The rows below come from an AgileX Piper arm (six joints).
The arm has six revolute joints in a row. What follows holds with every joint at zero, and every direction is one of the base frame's.
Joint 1 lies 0.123 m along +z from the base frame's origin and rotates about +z.
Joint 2 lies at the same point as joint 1 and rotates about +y.
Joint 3 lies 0.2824 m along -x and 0.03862 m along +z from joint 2 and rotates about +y.
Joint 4 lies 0.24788 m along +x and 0.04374 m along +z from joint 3 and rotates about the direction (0.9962, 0, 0.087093).
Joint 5 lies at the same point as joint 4 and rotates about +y.
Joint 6 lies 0.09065 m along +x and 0.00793 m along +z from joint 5 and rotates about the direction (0.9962, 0, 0.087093).
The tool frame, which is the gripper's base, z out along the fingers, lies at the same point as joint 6; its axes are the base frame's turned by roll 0, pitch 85.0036 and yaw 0 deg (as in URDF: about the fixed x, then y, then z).
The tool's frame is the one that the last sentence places.
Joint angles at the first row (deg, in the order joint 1, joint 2, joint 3, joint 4, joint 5, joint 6):
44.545, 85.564, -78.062, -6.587, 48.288, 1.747
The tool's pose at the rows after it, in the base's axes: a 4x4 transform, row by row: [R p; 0 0 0 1], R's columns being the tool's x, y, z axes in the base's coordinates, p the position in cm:
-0.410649 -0.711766 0.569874 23.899; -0.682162 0.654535 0.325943 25.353; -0.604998 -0.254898 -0.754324 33.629; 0 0 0 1
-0.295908 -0.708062 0.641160 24.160; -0.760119 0.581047 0.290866 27.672; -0.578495 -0.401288 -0.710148 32.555; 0 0 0 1
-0.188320 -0.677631 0.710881 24.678; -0.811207 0.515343 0.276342 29.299; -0.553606 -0.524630 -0.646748 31.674; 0 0 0 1
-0.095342 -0.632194 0.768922 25.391; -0.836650 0.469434 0.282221 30.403; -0.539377 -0.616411 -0.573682 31.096; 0 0 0 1
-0.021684 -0.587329 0.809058 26.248; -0.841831 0.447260 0.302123 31.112; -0.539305 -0.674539 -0.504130 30.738; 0 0 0 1
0.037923 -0.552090 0.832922 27.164; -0.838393 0.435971 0.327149 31.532; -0.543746 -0.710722 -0.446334 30.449; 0 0 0 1
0.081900 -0.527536 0.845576 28.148; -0.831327 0.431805 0.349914 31.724; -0.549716 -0.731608 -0.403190 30.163; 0 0 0 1
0.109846 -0.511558 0.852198 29.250; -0.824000 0.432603 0.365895 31.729; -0.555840 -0.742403 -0.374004 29.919; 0 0 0 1
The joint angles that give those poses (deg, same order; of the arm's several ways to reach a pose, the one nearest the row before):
50.107, 90.294, -80.225, -18.129, 47.168, 5.325
53.785, 94.105, -81.424, -29.057, 45.337, 8.380
55.790, 97.096, -81.874, -39.486, 42.858, 11.672
56.542, 99.351, -81.992, -49.215, 39.922, 15.739
56.341, 101.076, -82.048, -57.738, 36.751, 20.435
55.555, 102.464, -82.087, -65.016, 33.618, 25.010
54.371, 103.701, -82.259, -70.972, 30.757, 29.137
52.878, 104.923, -82.828, -75.282, 28.310, 32.223

